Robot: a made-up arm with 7 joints. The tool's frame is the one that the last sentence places.
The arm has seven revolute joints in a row. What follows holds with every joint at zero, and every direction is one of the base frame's. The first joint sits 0.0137 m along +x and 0.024 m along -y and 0.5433 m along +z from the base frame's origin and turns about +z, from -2.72 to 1.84 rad. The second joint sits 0.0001 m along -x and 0.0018 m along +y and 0.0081 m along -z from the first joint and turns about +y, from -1.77 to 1.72 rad. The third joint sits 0.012 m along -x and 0.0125 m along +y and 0.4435 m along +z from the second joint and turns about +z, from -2.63 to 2.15 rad. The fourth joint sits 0.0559 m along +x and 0.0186 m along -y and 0.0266 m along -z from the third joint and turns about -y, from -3.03 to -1.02 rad. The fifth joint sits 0.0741 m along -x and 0.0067 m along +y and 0.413 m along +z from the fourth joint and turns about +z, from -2.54 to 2.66 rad. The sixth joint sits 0.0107 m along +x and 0.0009 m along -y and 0.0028 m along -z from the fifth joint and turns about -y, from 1.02 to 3.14 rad. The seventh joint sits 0.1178 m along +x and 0.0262 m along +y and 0.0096 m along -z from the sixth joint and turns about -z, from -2.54 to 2.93 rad. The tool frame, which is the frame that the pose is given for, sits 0.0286 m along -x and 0.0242 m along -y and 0.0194 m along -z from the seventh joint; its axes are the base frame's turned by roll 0, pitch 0 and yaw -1.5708 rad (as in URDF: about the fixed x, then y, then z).
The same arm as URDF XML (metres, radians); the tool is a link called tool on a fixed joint. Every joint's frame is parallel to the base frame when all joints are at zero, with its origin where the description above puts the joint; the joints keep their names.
<robot name="arm">
  <joint name="joint 1" type="revolute">
    <parent link="base_link"/>
    <child link="link1"/>
    <origin xyz="0.0137 -0.0240 0.5433" rpy="0.0000 0.0000 0.0000"/>
    <axis xyz="0 0 1"/>
    <limit lower="-2.7200" upper="1.8400"/>
  </joint>
  <joint name="joint 2" type="revolute">
    <parent link="link1"/>
    <child link="link2"/>
    <origin xyz="-0.0001 0.0018 -0.0081" rpy="0.0000 0.0000 0.0000"/>
    <axis xyz="0 1 0"/>
    <limit lower="-1.7700" upper="1.7200"/>
  </joint>
  <joint name="joint 3" type="revolute">
    <parent link="link2"/>
    <child link="link3"/>
    <origin xyz="-0.0120 0.0125 0.4435" rpy="0.0000 0.0000 0.0000"/>
    <axis xyz="0 0 1"/>
    <limit lower="-2.6300" upper="2.1500"/>
  </joint>
  <joint name="joint 4" type="revolute">
    <parent link="link3"/>
    <child link="link4"/>
    <origin xyz="0.0559 -0.0186 -0.0266" rpy="0.0000 0.0000 0.0000"/>
    <axis xyz="0 -1 0"/>
    <limit lower="-3.0300" upper="-1.0200"/>
  </joint>
  <joint name="joint 5" type="revolute">
    <parent link="link4"/>
    <child link="link5"/>
    <origin xyz="-0.0741 0.0067 0.4130" rpy="0.0000 0.0000 0.0000"/>
    <axis xyz="0 0 1"/>
    <limit lower="-2.5400" upper="2.6600"/>
  </joint>
  <joint name="joint 6" type="revolute">
    <parent link="link5"/>
    <child link="link6"/>
    <origin xyz="0.0107 -0.0009 -0.0028" rpy="0.0000 0.0000 0.0000"/>
    <axis xyz="0 -1 0"/>
    <limit lower="1.0200" upper="3.1400"/>
  </joint>
  <joint name="joint 7" type="revolute">
    <parent link="link6"/>
    <child link="link7"/>
    <origin xyz="0.1178 0.0262 -0.0096" rpy="0.0000 0.0000 0.0000"/>
    <axis xyz="0 0 -1"/>
    <limit lower="-2.5400" upper="2.9300"/>
  </joint>
  <joint name="tool_joint" type="fixed">
    <parent link="link7"/>
    <child link="tool"/>
    <origin xyz="-0.0286 -0.0242 -0.0194" rpy="0.0000 0.0000 -1.5708"/>
  </joint>
  <link name="base_link"/>
  <link name="link1"/>
  <link name="link2"/>
  <link name="link3"/>
  <link name="link4"/>
  <link name="link5"/>
  <link name="link6"/>
  <link name="link7"/>
  <link name="tool"/>
</robot>

